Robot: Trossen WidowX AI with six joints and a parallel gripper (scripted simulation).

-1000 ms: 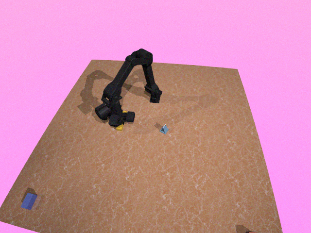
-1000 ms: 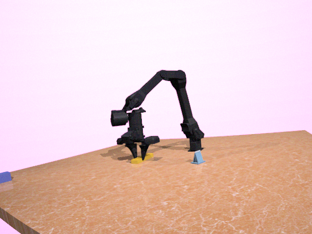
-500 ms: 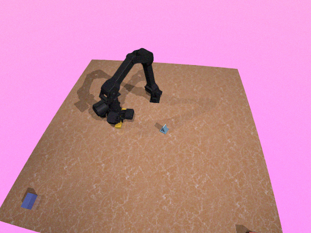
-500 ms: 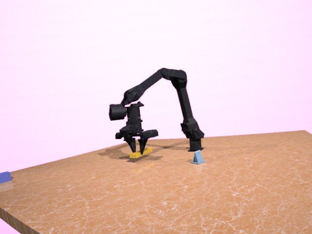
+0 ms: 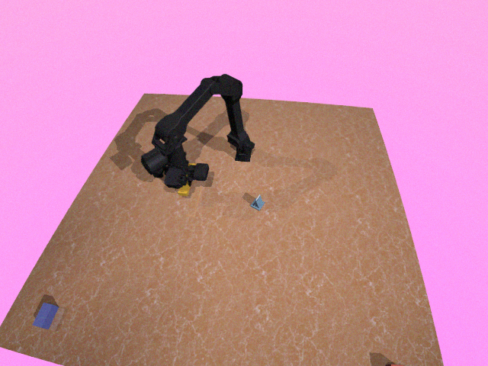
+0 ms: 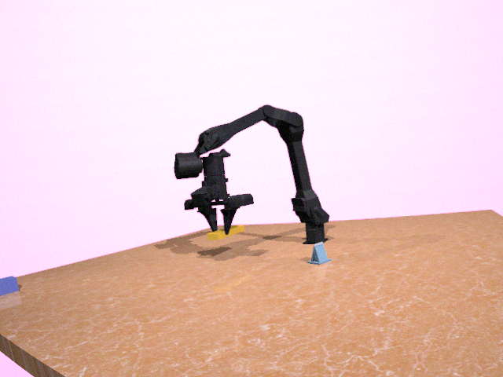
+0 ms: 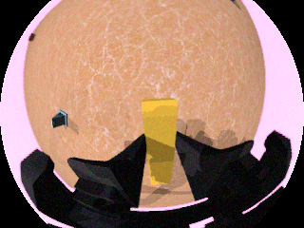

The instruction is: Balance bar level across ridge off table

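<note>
Right now the yellow bar is 3 cm behind my gripper tip. Round my gripper tip: blue block (50 cm ahead, 32 cm to the right, 5 cm below); red block (50 cm ahead, 68 cm to the left, 5 cm below).
</note>
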